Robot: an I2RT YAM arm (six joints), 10 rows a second.
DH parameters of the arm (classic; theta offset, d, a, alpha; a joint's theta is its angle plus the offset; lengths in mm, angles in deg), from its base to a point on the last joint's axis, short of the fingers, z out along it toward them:
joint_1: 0 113.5 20 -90
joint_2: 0 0 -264 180
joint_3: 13.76 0 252.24 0
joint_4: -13.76 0 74 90
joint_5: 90 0 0 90
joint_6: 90 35.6 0 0
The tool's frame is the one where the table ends.
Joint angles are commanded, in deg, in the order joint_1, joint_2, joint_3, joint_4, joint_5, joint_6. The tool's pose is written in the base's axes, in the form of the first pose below.
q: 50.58 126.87 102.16 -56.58 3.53 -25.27
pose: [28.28 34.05 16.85 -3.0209 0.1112 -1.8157]
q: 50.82 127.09 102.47 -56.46 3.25 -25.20
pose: [28.20 34.28 16.83 -3.0238 0.1167 -1.8123]
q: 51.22 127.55 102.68 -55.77 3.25 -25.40
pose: [28.11 34.66 16.61 -3.0201 0.1232 -1.8015]
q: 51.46 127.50 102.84 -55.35 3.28 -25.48
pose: [28.04 34.87 16.74 -3.0146 0.1328 -1.7953]
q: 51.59 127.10 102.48 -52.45 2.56 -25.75
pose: [28.17 35.28 16.98 -3.0024 0.1837 -1.7840]
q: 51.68 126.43 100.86 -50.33 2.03 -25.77
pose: [28.02 35.26 16.80 -3.0013 0.2059 -1.7797]
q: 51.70 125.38 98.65 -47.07 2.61 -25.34
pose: [27.97 35.15 16.69 -2.9774 0.2356 -1.7840]
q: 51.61 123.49 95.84 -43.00 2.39 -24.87
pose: [27.87 34.93 16.97 -2.9580 0.2880 -1.7872]
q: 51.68 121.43 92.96 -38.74 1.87 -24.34
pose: [27.63 34.77 17.37 -2.9413 0.3475 -1.7861]
